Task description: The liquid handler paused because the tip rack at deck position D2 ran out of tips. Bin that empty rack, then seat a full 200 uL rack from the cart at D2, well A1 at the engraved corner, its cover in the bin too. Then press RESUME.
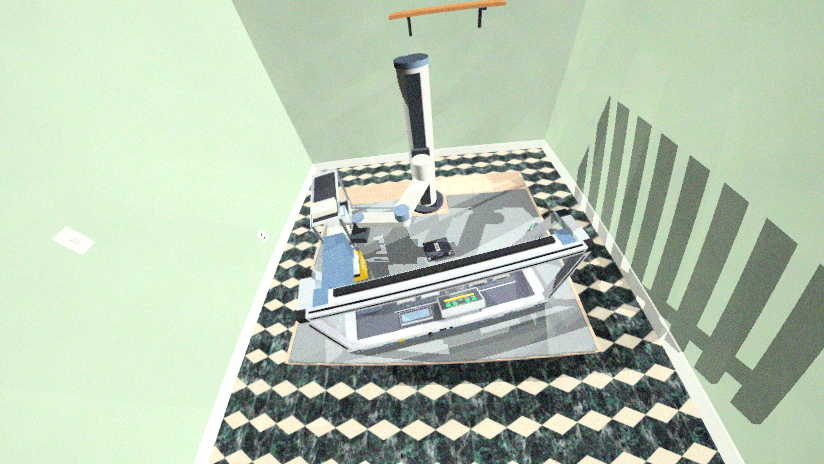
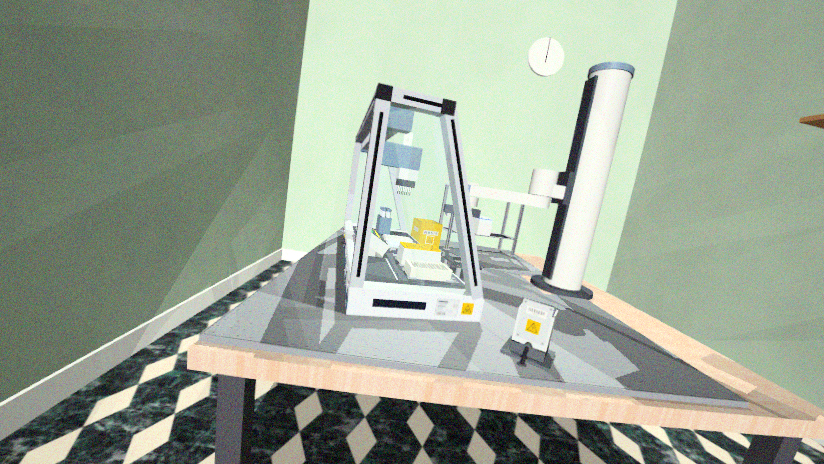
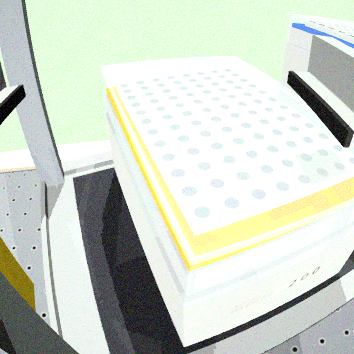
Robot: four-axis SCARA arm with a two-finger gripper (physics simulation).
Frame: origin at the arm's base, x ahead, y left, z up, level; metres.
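Where they show: gripper, fingertip midpoint: (image 1: 336, 232) (image 3: 151, 54); arm's base, origin of the base link: (image 1: 426, 201) (image 2: 560, 288).
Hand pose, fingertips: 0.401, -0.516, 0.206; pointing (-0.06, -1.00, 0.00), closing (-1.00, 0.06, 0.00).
Each offset is from my fingertips to the top centre of the thing, as dx, dy, dz. "spot": to the spot under its first point.
A covered 200 rack @[-0.029, -0.008, -0.019] (image 3: 235, 135) with a yellow band stands in a dark recess on the cart @[-0.153, -0.043, +0.162] (image 1: 324, 187) (image 3: 35, 125). Its lid is clear and round tip positions show through. My gripper (image 3: 151, 54) is open, with one black finger pad left of the rack's top and the other to the right, nothing held. In the liquid handler (image 1: 446, 270) (image 2: 413, 304) are a yellow-topped rack (image 2: 419, 254) and a pale rack (image 2: 427, 269); I cannot tell which is at D2. A yellow waste bin @[+0.163, +0.065, -0.058] (image 1: 362, 266) (image 2: 427, 231) stands beyond them. The engraved corner and RESUME lettering are not readable.
A blue-striped rack @[-0.153, -0.043, +0.004] (image 2: 483, 224) (image 3: 298, 52) stands beside the yellow-banded one. A panel with green marks (image 1: 461, 300) and a screen @[spot: +0.536, +0.461, +0.126] (image 1: 415, 315) are at the handler's front. A stand with a warning sign @[spot: +0.026, +1.168, -0.121] (image 2: 532, 326) is near the table edge. The arm column (image 1: 419, 109) (image 2: 599, 172) rises behind.
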